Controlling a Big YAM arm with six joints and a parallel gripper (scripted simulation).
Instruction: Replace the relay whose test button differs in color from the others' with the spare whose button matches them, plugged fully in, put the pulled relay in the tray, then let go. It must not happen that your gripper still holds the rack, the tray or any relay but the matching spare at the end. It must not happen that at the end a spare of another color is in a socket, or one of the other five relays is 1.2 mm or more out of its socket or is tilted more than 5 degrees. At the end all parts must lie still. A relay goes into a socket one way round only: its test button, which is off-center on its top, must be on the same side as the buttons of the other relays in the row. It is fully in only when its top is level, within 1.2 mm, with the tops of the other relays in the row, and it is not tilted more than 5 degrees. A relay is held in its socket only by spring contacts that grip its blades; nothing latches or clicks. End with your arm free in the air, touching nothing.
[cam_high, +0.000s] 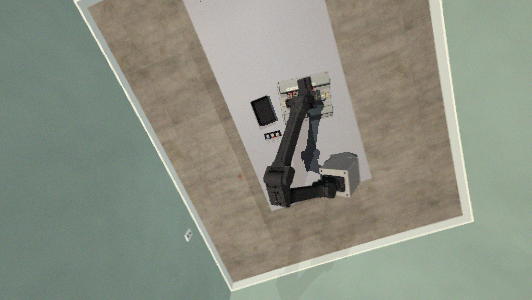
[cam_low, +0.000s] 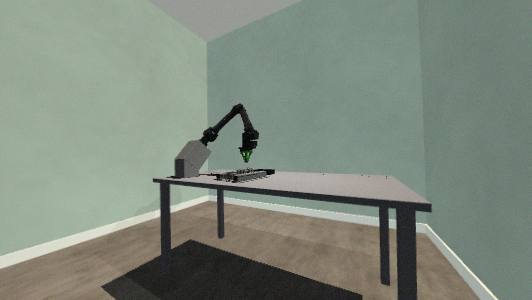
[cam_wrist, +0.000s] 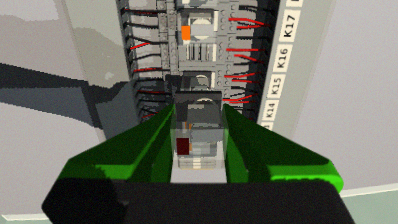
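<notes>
The black tray lies 23 cm to the left of my hand, 12 cm below it and 3 cm behind it. Round my hand: dark stand 20 cm to the left, 19 cm behind, 13 cm below.
</notes>
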